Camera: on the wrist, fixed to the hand. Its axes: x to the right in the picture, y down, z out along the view.
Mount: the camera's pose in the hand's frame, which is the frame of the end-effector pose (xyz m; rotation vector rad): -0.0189 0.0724 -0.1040 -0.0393 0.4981 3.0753
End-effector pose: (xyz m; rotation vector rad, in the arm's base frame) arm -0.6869 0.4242 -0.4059 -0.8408 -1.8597 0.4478
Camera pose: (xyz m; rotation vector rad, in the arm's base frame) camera -0.5630 0.4538 -0.4196 2.4253 -1.2470 -1.3114
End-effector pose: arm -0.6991 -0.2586 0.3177 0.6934 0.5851 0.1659
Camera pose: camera -0.7696 -0.1520 0.3088 -0.7616 0.5424 -2.7711
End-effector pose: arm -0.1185 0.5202 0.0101 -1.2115 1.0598 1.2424
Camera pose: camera -0.1856 0.4111 0.0139 -0.7964 -1.3618 -1.0521
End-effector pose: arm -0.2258 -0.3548 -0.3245 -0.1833 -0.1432 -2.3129
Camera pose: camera -0.1690 -0.4070 -0.4268 0.1734 0.3000 0.7576
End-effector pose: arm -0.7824 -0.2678 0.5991 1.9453 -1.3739 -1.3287
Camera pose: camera -0.7288 -0.3012 0.7106 -0.9517 -1.5468 0.7122
